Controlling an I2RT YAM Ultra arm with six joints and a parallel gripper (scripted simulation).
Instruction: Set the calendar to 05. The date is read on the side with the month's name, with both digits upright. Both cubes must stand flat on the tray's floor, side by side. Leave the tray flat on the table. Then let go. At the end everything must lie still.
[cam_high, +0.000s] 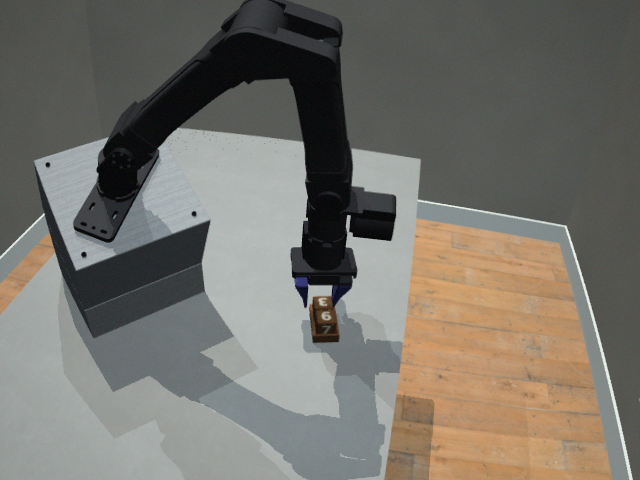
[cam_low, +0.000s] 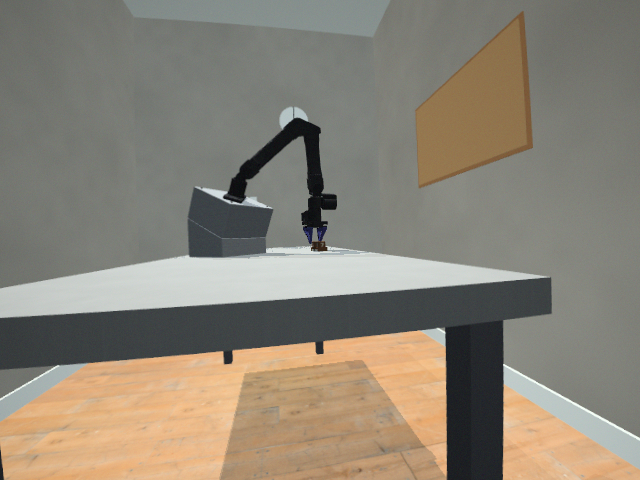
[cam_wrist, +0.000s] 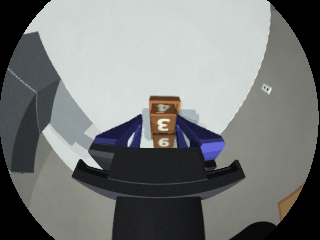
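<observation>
My gripper is now 1 cm short of the brown wooden cube and 1 cm above it. Round my hand: brown tray 3 cm below, 2 cm to the right, 1 cm ahead.
</observation>
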